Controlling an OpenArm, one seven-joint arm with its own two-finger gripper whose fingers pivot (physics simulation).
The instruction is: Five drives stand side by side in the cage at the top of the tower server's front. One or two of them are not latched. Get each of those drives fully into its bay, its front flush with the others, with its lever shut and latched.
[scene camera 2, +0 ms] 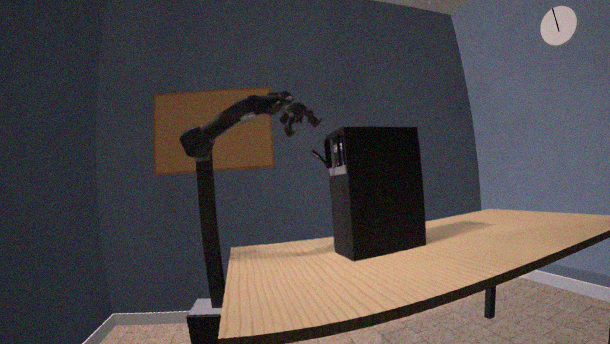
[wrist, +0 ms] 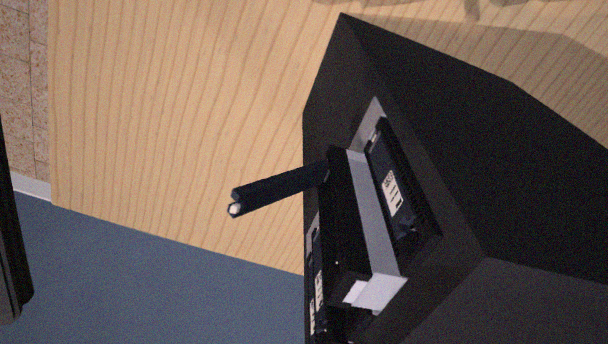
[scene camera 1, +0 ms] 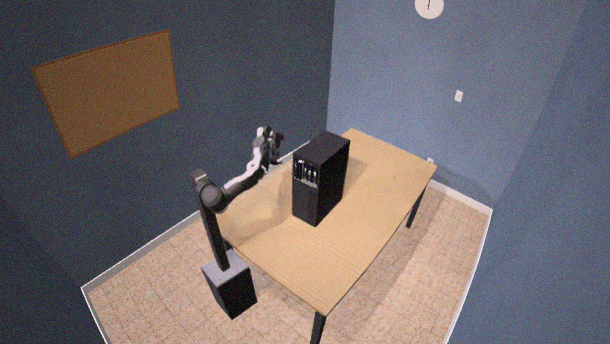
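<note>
The black tower server (scene camera 1: pixel 332 175) (scene camera 2: pixel 385 195) (wrist: pixel 500 300) stands upright on the table. The cage (scene camera 2: pixel 338 171) is at the top of its front. One drive (wrist: pixel 345 220) (scene camera 2: pixel 328 152) stands out from the front, and its dark lever (wrist: pixel 280 187) (scene camera 2: pixel 320 157) is swung far outward. Beside it in the wrist view, a drive (wrist: pixel 392 192) with a white label sits deeper. Other drives (wrist: pixel 317 290) show partly at lower left; their latches cannot be made out. My gripper (scene camera 1: pixel 279 149) (scene camera 2: pixel 305 129) is open and empty, in front of the tower and above the lever. One finger shows at the wrist view's left edge.
The wooden table (scene camera 1: pixel 360 240) (scene camera 2: pixel 280 295) (wrist: pixel 175 100) carries the tower. The arm's post (scene camera 1: pixel 212 230) (scene camera 2: pixel 207 230) stands beyond the table edge on the tower's front side. A cork board (scene camera 1: pixel 110 90) (scene camera 2: pixel 175 135) hangs on the dark wall.
</note>
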